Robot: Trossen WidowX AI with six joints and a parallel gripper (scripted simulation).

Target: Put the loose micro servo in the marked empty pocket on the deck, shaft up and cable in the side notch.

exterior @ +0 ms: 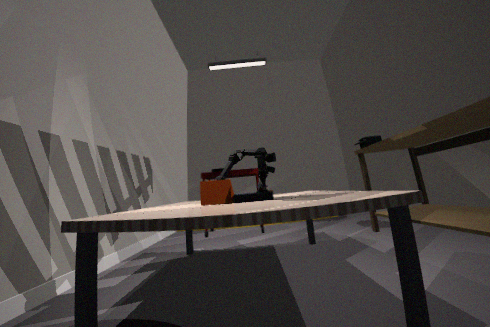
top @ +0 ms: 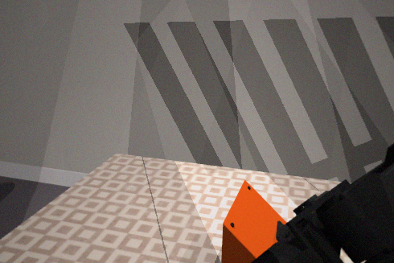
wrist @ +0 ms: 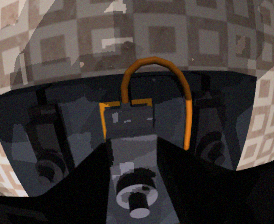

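My gripper tip is 12 cm past the dark grey deck and 6 cm above it.
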